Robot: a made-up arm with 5 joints.
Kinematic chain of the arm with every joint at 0, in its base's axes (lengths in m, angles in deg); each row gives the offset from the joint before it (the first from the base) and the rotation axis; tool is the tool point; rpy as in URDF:
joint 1: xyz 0 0 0.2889 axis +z
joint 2: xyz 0 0 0 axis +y
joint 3: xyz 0.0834 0 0.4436 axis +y
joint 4: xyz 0.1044 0 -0.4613 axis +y
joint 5: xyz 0.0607 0 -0.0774 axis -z
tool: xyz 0 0 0 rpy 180 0 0
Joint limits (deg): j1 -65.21..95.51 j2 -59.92..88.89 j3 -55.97..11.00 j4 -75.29..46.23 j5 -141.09..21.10
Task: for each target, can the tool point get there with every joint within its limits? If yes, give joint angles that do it. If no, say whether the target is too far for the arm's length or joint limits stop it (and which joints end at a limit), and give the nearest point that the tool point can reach.
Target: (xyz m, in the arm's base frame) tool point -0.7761 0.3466 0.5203
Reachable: no: joint limits stop it (at a limit: joint 1) | nearest point -0.0403 0.4176 0.5203 | short by 0.739 m
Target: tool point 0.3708 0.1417 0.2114
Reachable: yes | joints 20.91 8.11 -17.80 1.35 -55.89
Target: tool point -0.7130 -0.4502 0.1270
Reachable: no: joint limits stop it (at a limit: joint 2) | nearest point -0.1056 -0.0667 0.1756 | short by 0.720 m
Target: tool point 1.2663 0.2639 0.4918
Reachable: no: too far | nearest point 0.6662 0.1388 0.3956 | short by 0.620 m
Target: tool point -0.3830 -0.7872 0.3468
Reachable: no: joint limits stop it (at a limit: joint 1) | nearest point 0.2323 -0.5030 0.3468 | short by 0.678 m
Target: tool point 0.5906 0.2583 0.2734
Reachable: yes | joints 23.62 28.97 -50.01 -48.54 -109.39
